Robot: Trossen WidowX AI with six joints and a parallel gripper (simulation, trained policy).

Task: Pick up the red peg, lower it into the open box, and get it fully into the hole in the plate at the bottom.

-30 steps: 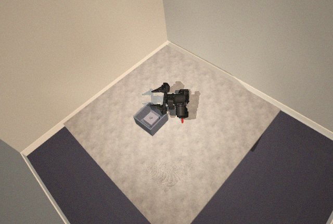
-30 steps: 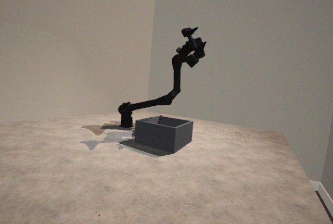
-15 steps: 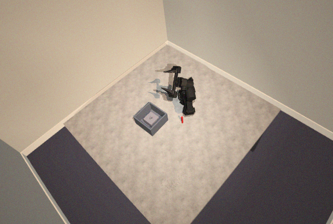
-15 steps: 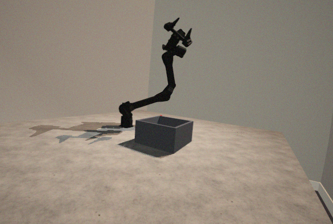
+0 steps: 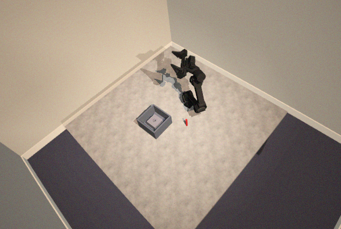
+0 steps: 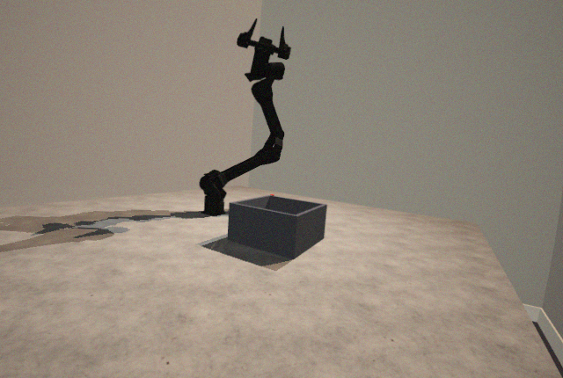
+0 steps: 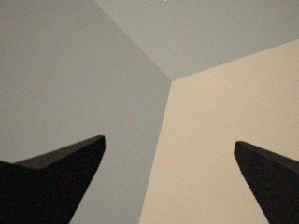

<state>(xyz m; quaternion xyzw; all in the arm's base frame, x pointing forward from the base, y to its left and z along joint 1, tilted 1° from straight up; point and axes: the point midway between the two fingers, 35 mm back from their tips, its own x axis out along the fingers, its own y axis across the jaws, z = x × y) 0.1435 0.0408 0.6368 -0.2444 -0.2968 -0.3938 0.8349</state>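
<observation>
My gripper tip is now 62 cm above the red peg, 8 cm to the right of it and 1 cm short of it. Round my gripper tip: grey box (63 cm below, 15 cm ahead, 12 cm to the right); then plate (62 cm below, 15 cm ahead, 12 cm to the right).
</observation>
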